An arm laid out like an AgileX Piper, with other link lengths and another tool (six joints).
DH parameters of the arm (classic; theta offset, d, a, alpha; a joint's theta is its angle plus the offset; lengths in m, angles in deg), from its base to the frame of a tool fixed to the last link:
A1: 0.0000 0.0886 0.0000 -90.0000
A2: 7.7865 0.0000 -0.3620 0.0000
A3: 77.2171 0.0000 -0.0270 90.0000
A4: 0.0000 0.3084 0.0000 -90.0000
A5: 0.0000 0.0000 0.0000 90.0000
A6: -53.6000 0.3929 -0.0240 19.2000
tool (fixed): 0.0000 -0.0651 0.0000 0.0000
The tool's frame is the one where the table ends.
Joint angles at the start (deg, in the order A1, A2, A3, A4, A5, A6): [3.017 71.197 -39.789 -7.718 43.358 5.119]
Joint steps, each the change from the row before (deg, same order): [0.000 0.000 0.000 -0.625 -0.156 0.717]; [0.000 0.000 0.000 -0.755 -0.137 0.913]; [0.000 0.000 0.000 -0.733 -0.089 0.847]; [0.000 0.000 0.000 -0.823 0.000 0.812]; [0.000 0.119 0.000 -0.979 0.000 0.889]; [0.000 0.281 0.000 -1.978 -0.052 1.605]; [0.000 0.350 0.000 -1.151 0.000 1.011]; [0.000 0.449 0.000 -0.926 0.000 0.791]
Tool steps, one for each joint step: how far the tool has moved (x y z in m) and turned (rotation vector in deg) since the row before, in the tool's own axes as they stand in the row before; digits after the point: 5 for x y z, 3 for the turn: [0.00115 -0.00222 0.00102 0.402 0.289 0.177]; [0.00153 -0.00251 0.00116 0.451 0.390 0.248]; [0.00163 -0.00227 0.00107 0.409 0.387 0.195]; [0.00225 -0.00213 0.00106 0.393 0.448 0.066]; [0.00283 -0.00201 0.00170 0.380 0.562 -0.030]; [0.00550 -0.00412 0.00363 0.792 1.037 -0.239]; [0.00346 -0.00150 0.00281 0.306 0.731 -0.138]; [0.00295 -0.00045 0.00288 0.123 0.657 -0.194]
